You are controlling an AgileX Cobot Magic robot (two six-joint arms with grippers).
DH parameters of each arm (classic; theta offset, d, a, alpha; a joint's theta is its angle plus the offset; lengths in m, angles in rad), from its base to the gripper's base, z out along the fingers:
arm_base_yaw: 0 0.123 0 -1.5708
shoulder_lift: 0.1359 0 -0.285 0
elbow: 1.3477 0 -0.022 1.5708
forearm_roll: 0 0.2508 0 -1.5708
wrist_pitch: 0 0 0.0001 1.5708
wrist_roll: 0 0.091 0 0
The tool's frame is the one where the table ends.
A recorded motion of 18 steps. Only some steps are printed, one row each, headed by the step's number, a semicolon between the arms.
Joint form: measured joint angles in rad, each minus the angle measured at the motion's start. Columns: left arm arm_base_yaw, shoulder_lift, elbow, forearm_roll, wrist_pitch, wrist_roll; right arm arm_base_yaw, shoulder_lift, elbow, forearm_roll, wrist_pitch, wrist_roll.
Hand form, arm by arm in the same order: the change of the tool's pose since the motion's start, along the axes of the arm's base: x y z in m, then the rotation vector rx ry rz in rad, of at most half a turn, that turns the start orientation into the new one. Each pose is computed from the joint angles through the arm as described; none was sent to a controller.
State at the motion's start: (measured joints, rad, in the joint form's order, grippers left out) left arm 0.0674 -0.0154 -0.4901 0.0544 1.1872 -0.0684; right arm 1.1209 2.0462 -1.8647 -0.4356 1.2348 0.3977
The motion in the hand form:
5: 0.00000 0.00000 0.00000 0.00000 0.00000 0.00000; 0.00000 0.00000 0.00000 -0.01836 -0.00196 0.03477
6: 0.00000 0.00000 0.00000 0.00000 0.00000 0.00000; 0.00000 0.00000 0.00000 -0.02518 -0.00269 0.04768
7: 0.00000 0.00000 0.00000 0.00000 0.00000 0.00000; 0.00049 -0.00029 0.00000 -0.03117 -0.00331 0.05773
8: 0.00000 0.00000 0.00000 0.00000 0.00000 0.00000; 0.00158 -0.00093 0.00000 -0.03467 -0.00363 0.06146
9: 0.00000 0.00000 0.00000 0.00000 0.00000 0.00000; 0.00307 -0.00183 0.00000 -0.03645 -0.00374 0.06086
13: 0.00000 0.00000 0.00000 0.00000 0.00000 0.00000; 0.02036 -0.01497 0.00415 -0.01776 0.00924 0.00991
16: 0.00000 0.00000 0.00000 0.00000 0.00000 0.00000; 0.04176 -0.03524 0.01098 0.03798 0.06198 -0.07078
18: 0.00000 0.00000 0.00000 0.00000 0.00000 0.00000; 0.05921 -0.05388 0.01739 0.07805 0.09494 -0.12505
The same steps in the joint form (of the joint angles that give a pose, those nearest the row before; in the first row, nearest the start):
5: 0.0000 0.0000 0.0000 0.0000 0.0000 0.0000; 0.0000 0.0000 0.0000 0.0000 0.0000 -0.0394
6: 0.0000 0.0000 0.0000 0.0000 0.0000 0.0000; 0.0000 0.0000 0.0000 0.0000 0.0000 -0.0540
7: 0.0000 0.0000 0.0000 0.0000 0.0000 0.0000; -0.0013 0.0000 0.0000 0.0000 0.0000 -0.0668
8: 0.0000 0.0000 0.0000 0.0000 0.0000 0.0000; -0.0042 0.0000 0.0000 0.0000 0.0000 -0.0743
9: 0.0000 0.0000 0.0000 0.0000 0.0000 0.0000; -0.0081 0.0000 0.0000 0.0000 0.0000 -0.0781
13: 0.0000 0.0000 0.0000 0.0000 0.0000 0.0000; -0.0609 -0.0111 0.0000 0.0207 -0.0007 -0.0817
16: 0.0000 0.0000 0.0000 0.0000 0.0000 0.0000; -0.1411 -0.0323 0.0000 0.0955 -0.0007 -0.0863
18: 0.0000 0.0000 0.0000 0.0000 0.0000 0.0000; -0.2096 -0.0505 0.0000 0.1502 -0.0007 -0.1044

